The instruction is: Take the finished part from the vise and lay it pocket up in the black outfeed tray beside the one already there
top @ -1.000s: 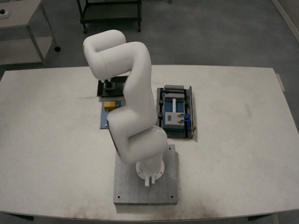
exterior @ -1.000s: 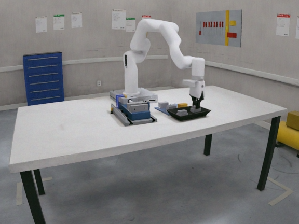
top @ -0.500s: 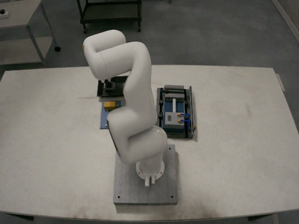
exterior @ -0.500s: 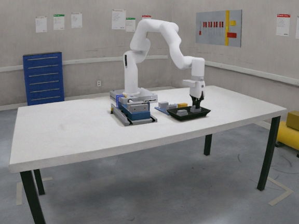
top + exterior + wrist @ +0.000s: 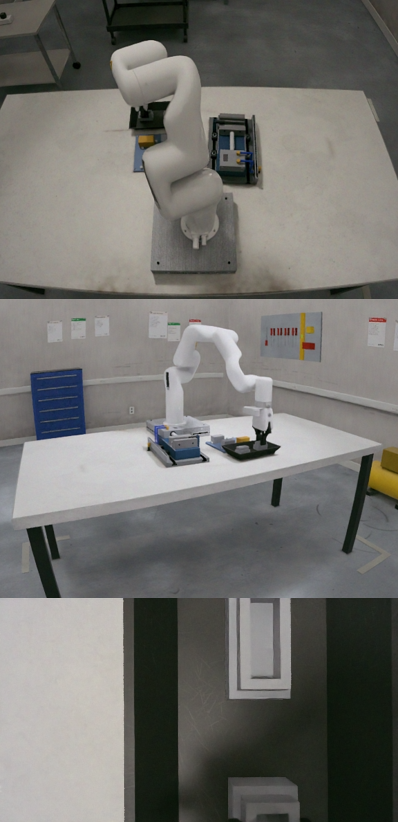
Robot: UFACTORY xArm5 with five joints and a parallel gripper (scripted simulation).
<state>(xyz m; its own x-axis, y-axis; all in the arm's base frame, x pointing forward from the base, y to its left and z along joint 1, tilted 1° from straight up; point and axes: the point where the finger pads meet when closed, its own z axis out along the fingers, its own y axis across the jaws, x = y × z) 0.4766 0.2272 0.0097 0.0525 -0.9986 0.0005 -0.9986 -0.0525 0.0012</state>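
The grey part lies 100 mm to the right of my hand, 30 mm below it and 10 mm ahead of it. From my hand the other things lie so: yellow block 130 mm behind, 40 mm below, 10 mm to the right; blue plate 160 mm behind, 60 mm to the right, 60 mm below.
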